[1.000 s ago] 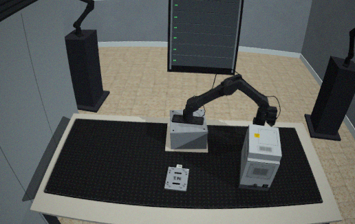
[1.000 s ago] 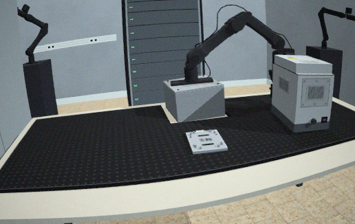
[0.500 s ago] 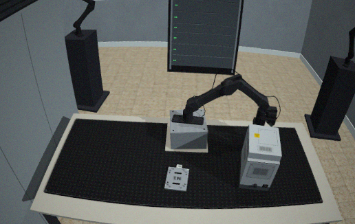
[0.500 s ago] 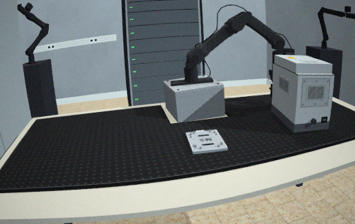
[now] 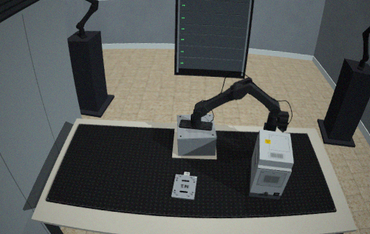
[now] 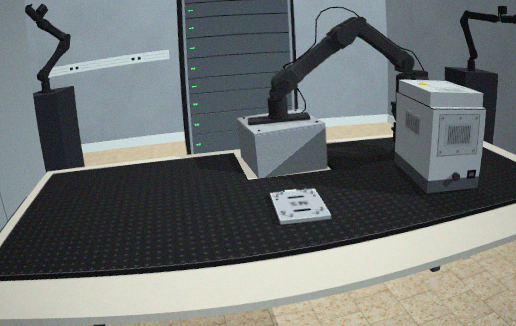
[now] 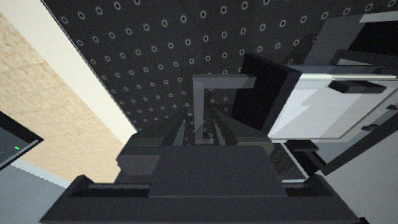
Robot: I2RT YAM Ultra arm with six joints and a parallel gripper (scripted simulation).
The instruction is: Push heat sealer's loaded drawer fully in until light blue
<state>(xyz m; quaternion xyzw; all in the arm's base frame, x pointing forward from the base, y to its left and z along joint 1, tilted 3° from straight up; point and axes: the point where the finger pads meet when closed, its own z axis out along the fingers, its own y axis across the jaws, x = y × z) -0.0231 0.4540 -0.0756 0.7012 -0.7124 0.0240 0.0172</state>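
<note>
Right now my hand is 120 mm short of the dark drawer and 10 mm above it.
</note>
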